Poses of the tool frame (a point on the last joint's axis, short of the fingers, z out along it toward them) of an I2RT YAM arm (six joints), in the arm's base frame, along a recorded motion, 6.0 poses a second.
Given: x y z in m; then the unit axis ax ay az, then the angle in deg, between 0 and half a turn.
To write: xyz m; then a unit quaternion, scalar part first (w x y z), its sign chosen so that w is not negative. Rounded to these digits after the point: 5 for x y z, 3 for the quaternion.
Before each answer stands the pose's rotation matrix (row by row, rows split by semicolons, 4 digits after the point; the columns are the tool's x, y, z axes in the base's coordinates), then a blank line. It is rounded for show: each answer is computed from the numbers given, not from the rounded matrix.
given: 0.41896, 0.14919, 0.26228, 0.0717, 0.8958, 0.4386, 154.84
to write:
-0.8953 -0.0641 0.4408; 0.3088 0.6237 0.7181; -0.3209 0.7790 -0.5386

0.41896, 0.14919, 0.26228, 0.218, 0.070, 0.874, 0.428
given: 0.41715, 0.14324, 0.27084, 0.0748, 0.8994, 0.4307, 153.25
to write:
-0.8824 -0.0665 0.4658; 0.3212 0.6383 0.6996; -0.3438 0.7669 -0.5418

0.41715, 0.14324, 0.27084, 0.231, 0.073, 0.875, 0.419
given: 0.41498, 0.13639, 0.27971, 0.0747, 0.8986, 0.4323, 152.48
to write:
-0.8763 -0.0731 0.4762; 0.3264 0.6368 0.6985; -0.3543 0.7675 -0.5342

0.41498, 0.13639, 0.27971, 0.238, 0.073, 0.873, 0.420
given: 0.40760, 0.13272, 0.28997, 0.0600, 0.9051, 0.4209, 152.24
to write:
-0.8781 -0.0937 0.4692; 0.2984 0.6593 0.6901; -0.3740 0.7460 -0.5510

0.40760, 0.13272, 0.28997, 0.240, 0.058, 0.879, 0.409
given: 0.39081, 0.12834, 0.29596, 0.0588, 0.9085, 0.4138, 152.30
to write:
-0.8789 -0.0916 0.4682; 0.2931 0.6707 0.6814; -0.3764 0.7361 -0.5626

0.39081, 0.12834, 0.29596, 0.239, 0.057, 0.882, 0.402
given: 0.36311, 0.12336, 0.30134, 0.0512, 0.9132, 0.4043, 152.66
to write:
-0.8833 -0.0974 0.4585; 0.2740 0.6864 0.6736; -0.3803 0.7207 -0.5796

0.36311, 0.12336, 0.30134, 0.236, 0.050, 0.887, 0.393
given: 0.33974, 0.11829, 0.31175, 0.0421, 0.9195, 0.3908, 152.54
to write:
-0.8840 -0.1071 0.4551; 0.2533 0.7084 0.6588; -0.3930 0.6976 -0.5991

0.33974, 0.11829, 0.31175, 0.237, 0.041, 0.893, 0.380
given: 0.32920, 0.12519, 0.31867, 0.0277, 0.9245, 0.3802, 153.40
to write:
-0.8927 -0.1217 0.4339; 0.2187 0.7247 0.6534; -0.3940 0.6782 -0.6204

0.32920, 0.12519, 0.31867, 0.230, 0.027, 0.900, 0.370
